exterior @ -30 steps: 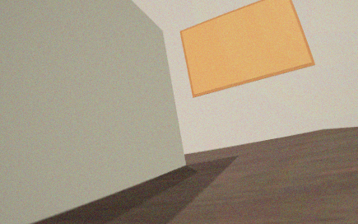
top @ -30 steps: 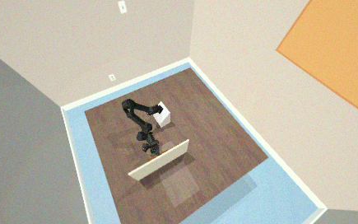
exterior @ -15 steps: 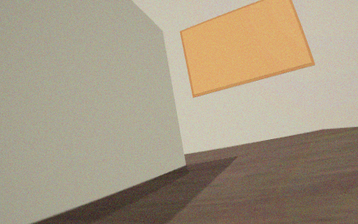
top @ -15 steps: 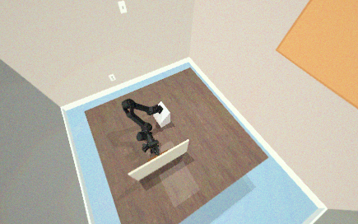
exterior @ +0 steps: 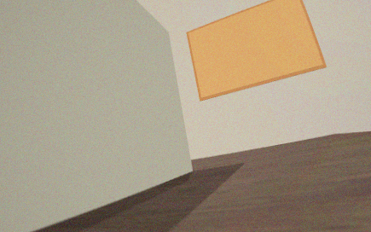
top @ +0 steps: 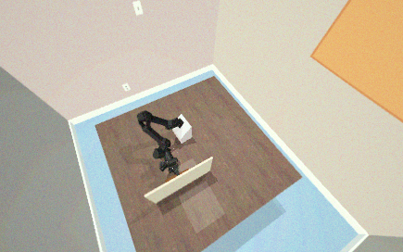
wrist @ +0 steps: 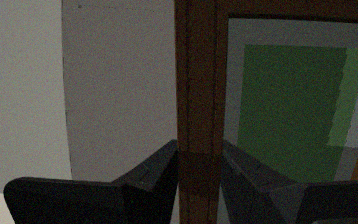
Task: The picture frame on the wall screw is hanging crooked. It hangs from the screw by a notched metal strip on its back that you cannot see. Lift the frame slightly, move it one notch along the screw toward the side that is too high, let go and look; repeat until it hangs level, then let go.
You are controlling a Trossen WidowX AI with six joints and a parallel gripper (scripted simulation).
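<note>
My gripper tip is now 1 cm to the left of the picture frame and 5 cm above it. From my gripper tip the other things lie so: wall panel 2 cm ahead, 1 cm to the left, 7 cm below.
</note>
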